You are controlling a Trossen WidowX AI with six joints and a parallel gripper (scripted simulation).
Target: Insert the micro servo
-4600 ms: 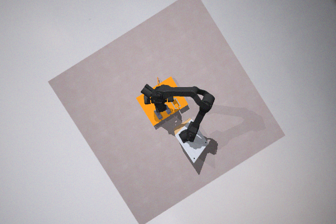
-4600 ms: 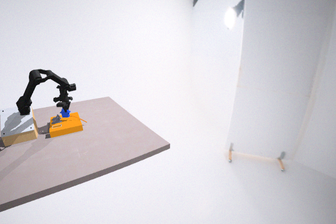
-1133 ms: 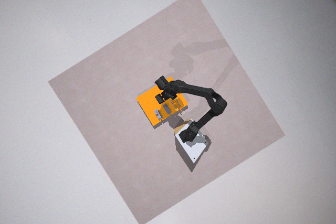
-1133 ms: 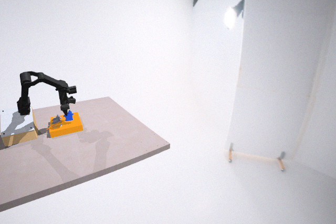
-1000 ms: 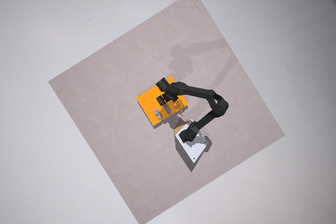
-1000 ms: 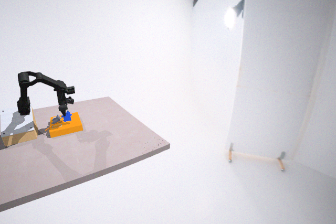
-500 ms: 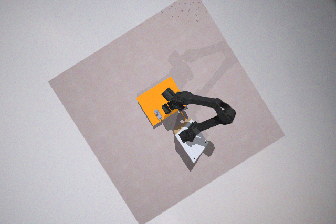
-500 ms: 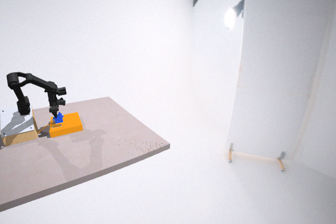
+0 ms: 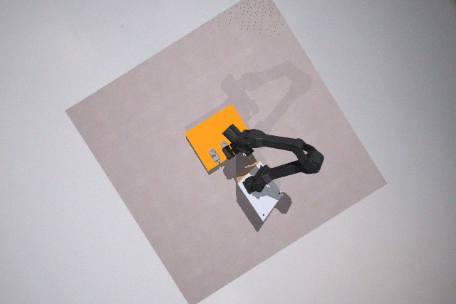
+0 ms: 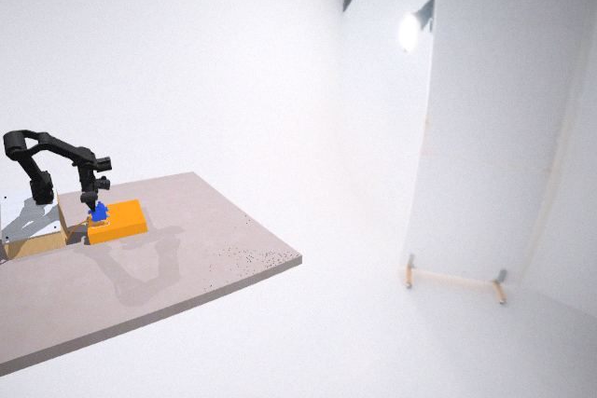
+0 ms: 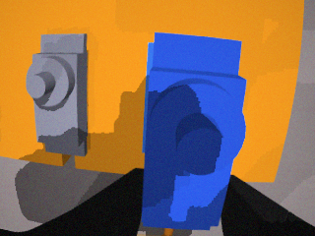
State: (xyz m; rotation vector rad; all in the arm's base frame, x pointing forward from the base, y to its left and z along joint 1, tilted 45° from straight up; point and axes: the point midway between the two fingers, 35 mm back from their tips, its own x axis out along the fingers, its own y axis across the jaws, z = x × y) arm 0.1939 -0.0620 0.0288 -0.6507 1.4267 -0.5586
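Now: gripper tip 12 cm short of the orange robot deck, 9 cm above it and 8 cm to the right of it.
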